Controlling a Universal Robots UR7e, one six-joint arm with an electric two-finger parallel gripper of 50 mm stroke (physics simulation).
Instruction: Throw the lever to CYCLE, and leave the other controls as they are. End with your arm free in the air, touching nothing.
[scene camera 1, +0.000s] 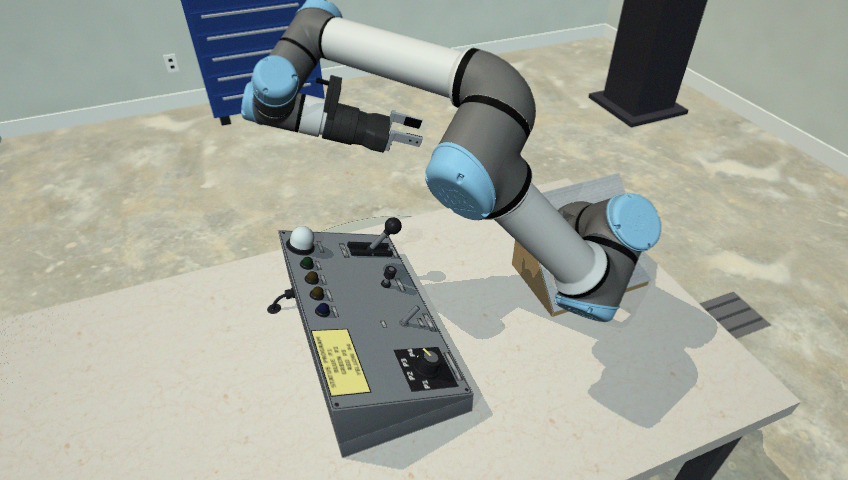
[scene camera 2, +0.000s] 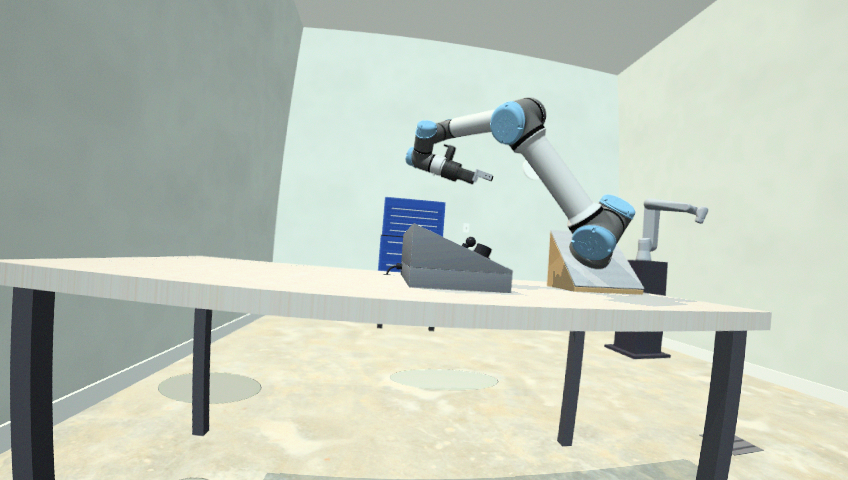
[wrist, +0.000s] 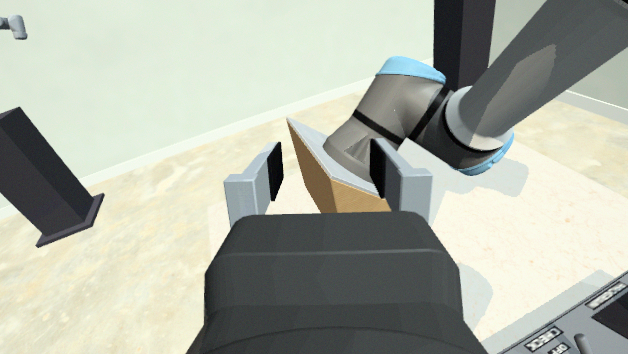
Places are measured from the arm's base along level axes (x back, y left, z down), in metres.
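Where they show: gripper, between the fingertips: (scene camera 1: 421, 132) (scene camera 2: 492, 178) (wrist: 326, 158); arm's base, origin of its link: (wrist: 353, 164).
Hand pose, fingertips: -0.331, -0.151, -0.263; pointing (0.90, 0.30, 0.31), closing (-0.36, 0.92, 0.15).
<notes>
Each offset is from my fingertips to the top centre of the thing, as dx, dy, dz. "spot": to the spot under its first point.
A grey sloped control panel (scene camera 1: 357, 300) (scene camera 2: 455, 270) (wrist: 575, 322) stands on the table. At its far end, a lever with a black ball knob {-0.061, -0.029, +0.227} (scene camera 1: 392, 226) (scene camera 2: 470, 241) rises from a dark slot {spot: -0.157, -0.036, +0.293} (scene camera 1: 354, 249) and leans toward the slot's right end in scene view 1. A small bat-handle switch {-0.112, +0.210, +0.265} (scene camera 1: 410, 315) (wrist: 581, 344) sits lower, with CHECK and OFF labels beside it in the wrist view. No CYCLE label is readable. A short black-capped control {-0.120, +0.090, +0.259} (scene camera 1: 389, 272) and a rotary knob {-0.123, +0.330, +0.267} (scene camera 1: 427, 360) also show. My gripper (scene camera 1: 420, 131) (scene camera 2: 489, 176) (wrist: 326, 158) is open and empty, high above the panel, touching nothing.
The panel also bears a white dome lamp {spot: -0.271, -0.024, +0.208} (scene camera 1: 302, 237), several small lamps and a yellow note {spot: -0.282, +0.297, +0.248} (scene camera 1: 340, 362). A cable {spot: -0.353, -0.015, +0.365} (scene camera 1: 279, 301) leaves its left side. My arm's base stands on a wooden wedge (scene camera 1: 532, 276) (scene camera 2: 559, 267) (wrist: 320, 187). A blue drawer cabinet (scene camera 1: 238, 35) (scene camera 2: 414, 217) stands behind.
</notes>
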